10 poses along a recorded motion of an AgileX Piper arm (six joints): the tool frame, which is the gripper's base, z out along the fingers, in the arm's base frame.
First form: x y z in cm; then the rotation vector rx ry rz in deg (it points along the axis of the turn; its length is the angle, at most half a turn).
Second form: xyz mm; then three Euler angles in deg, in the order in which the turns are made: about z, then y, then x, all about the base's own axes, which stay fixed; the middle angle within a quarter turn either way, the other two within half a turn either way. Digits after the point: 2 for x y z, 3 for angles.
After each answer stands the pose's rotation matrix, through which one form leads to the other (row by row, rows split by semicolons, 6 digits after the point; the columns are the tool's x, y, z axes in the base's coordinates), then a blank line. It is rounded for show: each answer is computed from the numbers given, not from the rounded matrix.
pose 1, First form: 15.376, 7.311, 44.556, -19.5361, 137.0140, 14.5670
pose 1, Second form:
153.76, 73.11, 445.56, 156.680, 38.169, -159.695
-0.721970 -0.311228 0.617977; -0.174336 0.946136 0.272824; -0.669601 0.089235 -0.737341

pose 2, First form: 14.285, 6.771, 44.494, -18.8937, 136.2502, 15.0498
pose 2, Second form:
142.85, 67.71, 444.94, 156.748, 38.910, -159.080
-0.714927 -0.307186 0.628105; -0.162696 0.946750 0.277840; -0.680007 0.096445 -0.726835

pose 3, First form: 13.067, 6.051, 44.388, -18.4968, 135.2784, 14.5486
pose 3, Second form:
130.67, 60.51, 443.88, 156.761, 40.033, -159.155
-0.703549 -0.302106 0.643235; -0.158425 0.949037 0.272451; -0.692763 0.089778 -0.715555

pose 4, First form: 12.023, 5.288, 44.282, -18.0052, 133.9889, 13.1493
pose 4, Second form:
120.23, 52.88, 442.82, 156.976, 41.704, -159.918
-0.687116 -0.292001 0.665287; -0.157097 0.953732 0.256351; -0.709361 0.071628 -0.701197

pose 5, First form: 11.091, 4.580, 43.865, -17.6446, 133.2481, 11.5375
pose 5, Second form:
110.91, 45.80, 438.65, 157.454, 42.882, -161.151
-0.676757 -0.280956 0.680488; -0.159809 0.958340 0.236741; -0.718652 0.051468 -0.693462

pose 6, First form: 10.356, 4.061, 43.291, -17.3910, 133.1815, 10.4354
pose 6, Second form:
103.56, 40.61, 432.91, 158.025, 43.272, -162.232
-0.675214 -0.272460 0.685457; -0.162373 0.961387 0.222192; -0.719528 0.038728 -0.693383

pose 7, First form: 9.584, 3.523, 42.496, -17.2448, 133.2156, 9.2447
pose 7, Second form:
95.84, 35.23, 424.96, 158.588, 43.547, -163.423
-0.674780 -0.264612 0.688950; -0.166912 0.964043 0.206790; -0.718896 0.024544 -0.694684

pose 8, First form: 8.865, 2.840, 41.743, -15.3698, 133.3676, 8.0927
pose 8, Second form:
88.65, 28.40, 417.43, 160.850, 44.079, -165.242
-0.678622 -0.235663 0.695654; -0.149820 0.971630 0.183002; -0.719045 0.019967 -0.694677

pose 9, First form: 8.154, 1.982, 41.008, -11.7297, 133.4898, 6.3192
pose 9, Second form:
81.54, 19.82, 410.08, 165.138, 44.987, -168.397
-0.683607 -0.181404 0.706947; -0.113811 0.983265 0.142254; -0.720922 0.016788 -0.692813

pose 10, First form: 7.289, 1.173, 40.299, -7.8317, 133.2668, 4.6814
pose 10, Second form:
72.89, 11.73, 402.99, 169.701, 45.994, -171.596
-0.683544 -0.124203 0.719264; -0.073427 0.992118 0.101540; -0.726206 0.016594 -0.687276

